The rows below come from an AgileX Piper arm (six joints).
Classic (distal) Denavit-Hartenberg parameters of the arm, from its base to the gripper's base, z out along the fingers. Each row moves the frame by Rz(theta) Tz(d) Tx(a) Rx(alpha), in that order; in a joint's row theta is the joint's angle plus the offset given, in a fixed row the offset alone. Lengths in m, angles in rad.
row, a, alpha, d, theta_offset
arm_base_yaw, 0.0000, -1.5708, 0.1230, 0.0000
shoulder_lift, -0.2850, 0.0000, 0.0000, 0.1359
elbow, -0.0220, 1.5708, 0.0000, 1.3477
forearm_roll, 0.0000, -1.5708, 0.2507, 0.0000
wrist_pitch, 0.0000, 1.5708, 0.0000, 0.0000
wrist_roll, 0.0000, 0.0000, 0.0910, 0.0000
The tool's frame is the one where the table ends.
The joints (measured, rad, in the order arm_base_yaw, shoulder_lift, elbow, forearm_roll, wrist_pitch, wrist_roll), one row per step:
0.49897 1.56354 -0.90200 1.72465 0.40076 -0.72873
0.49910 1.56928 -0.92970 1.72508 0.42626 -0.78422
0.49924 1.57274 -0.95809 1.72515 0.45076 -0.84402
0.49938 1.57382 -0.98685 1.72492 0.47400 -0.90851
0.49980 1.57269 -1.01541 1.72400 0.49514 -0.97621
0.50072 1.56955 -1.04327 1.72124 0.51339 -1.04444
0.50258 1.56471 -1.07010 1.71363 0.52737 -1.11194
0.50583 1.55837 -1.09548 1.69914 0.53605 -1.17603
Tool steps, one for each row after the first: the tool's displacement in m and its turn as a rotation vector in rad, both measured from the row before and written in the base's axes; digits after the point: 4 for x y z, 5 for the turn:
0.0029 0.0040 0.0071 -0.00427 -0.05688 0.04545
0.0025 0.0037 0.0081 -0.00582 -0.06442 0.04535
0.0021 0.0033 0.0091 -0.00775 -0.07219 0.04476
0.0016 0.0030 0.0098 -0.00997 -0.07845 0.04298
0.0010 0.0026 0.0102 -0.01243 -0.08240 0.04009
0.0003 0.0022 0.0102 -0.01752 -0.08592 0.03718
-0.0004 0.0020 0.0098 -0.02359 -0.08735 0.03375

